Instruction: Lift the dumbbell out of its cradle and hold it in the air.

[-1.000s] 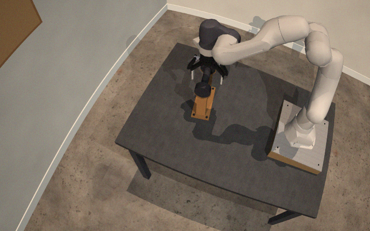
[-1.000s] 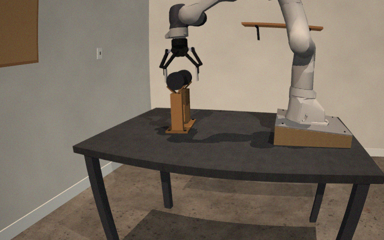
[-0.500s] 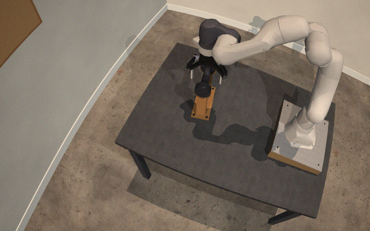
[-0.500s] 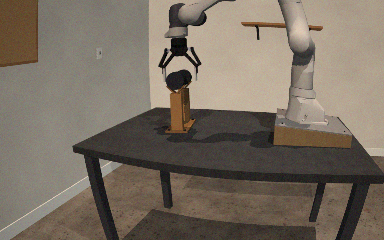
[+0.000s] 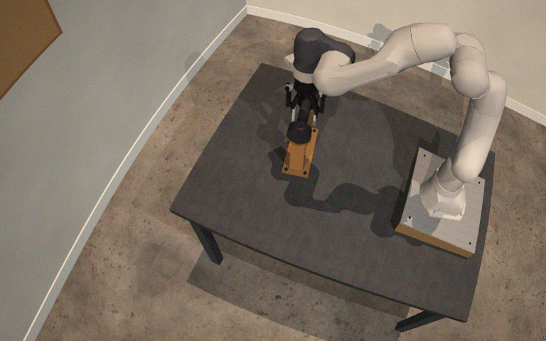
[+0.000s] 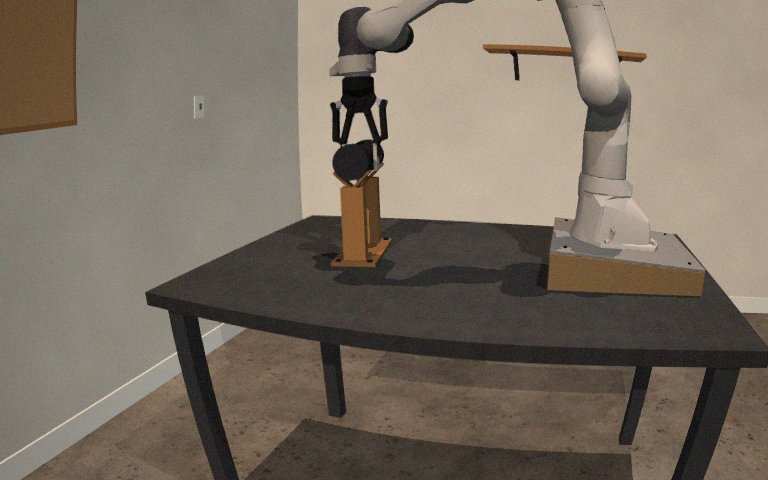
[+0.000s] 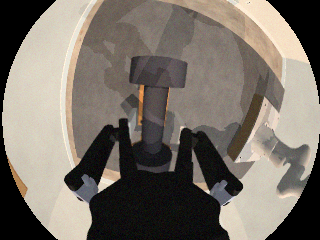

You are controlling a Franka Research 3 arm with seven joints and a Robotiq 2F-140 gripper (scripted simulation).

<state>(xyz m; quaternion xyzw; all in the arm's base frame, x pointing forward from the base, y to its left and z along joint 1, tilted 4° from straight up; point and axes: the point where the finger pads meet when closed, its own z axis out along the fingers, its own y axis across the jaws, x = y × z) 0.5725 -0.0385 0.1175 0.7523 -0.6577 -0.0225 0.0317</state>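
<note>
My gripper is now right at the dark dumbbell. Also, from my hand: orange wooden cradle: 130 mm below.
</note>
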